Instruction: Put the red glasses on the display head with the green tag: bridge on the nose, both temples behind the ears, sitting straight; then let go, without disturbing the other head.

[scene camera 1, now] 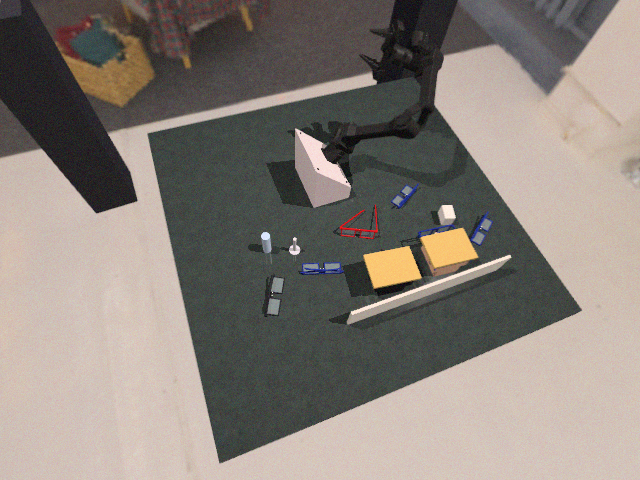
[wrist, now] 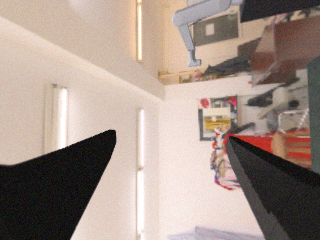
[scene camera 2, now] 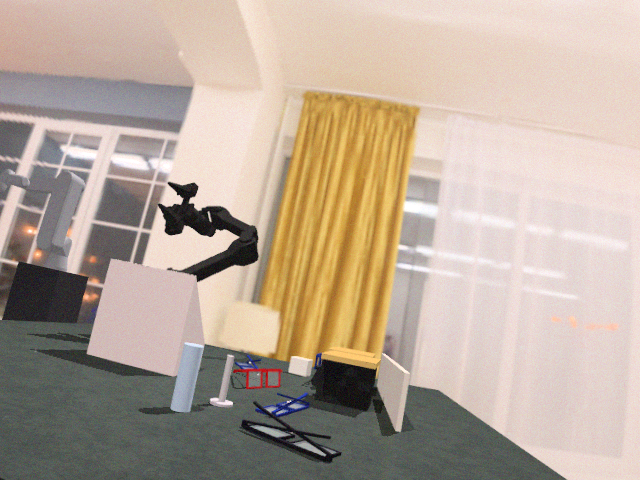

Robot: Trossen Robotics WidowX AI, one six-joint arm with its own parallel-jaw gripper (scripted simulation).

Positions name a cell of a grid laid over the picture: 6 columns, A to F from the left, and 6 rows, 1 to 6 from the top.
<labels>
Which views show my gripper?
Scene camera 1, the wrist view and scene camera 2: all of them.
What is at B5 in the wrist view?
My gripper.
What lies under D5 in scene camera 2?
A dark block.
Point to a long white panel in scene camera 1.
D4
</labels>
